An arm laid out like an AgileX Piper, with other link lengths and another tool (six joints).
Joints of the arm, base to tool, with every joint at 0 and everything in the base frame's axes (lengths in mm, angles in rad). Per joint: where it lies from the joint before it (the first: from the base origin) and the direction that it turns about. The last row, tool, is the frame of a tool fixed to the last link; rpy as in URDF.
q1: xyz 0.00 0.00 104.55 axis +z
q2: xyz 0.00 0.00 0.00 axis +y
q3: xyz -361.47 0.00 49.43 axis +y
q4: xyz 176.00 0.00 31.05 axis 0.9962 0 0.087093
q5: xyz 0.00 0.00 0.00 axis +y
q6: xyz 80.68 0.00 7.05 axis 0.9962 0 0.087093
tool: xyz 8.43 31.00 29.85 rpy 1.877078 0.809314 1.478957
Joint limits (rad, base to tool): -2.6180..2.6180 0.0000..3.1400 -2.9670..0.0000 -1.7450..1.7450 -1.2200..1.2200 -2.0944..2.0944
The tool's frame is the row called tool.
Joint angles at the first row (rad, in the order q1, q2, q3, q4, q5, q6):
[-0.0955, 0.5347, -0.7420, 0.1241, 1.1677, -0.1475]
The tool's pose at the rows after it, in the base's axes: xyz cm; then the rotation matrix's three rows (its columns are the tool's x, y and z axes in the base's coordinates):
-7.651, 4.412, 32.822; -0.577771, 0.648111, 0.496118; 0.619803, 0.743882, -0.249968; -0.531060, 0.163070, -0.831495
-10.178, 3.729, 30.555; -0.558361, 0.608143, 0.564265; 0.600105, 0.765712, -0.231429; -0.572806, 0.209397, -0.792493
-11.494, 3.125, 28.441; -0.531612, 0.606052, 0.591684; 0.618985, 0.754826, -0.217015; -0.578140, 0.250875, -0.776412
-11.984, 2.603, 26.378; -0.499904, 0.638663, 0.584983; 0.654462, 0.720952, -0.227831; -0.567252, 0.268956, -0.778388
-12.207, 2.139, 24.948; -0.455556, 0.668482, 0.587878; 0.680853, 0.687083, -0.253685; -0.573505, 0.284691, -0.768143
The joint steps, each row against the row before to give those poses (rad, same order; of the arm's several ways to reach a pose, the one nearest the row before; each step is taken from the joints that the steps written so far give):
[0.0764, -0.1501, 0.0402, -0.0164, 0.0000, 0.0058]
[0.0551, -0.1236, 0.0482, -0.0169, 0.0000, 0.0198]
[0.0280, -0.0906, 0.0529, -0.0158, -0.0045, 0.0466]
[0.0070, -0.0651, 0.0585, -0.0328, -0.0025, 0.0608]
[0.0000, -0.0490, 0.0403, -0.0422, -0.0118, 0.0486]

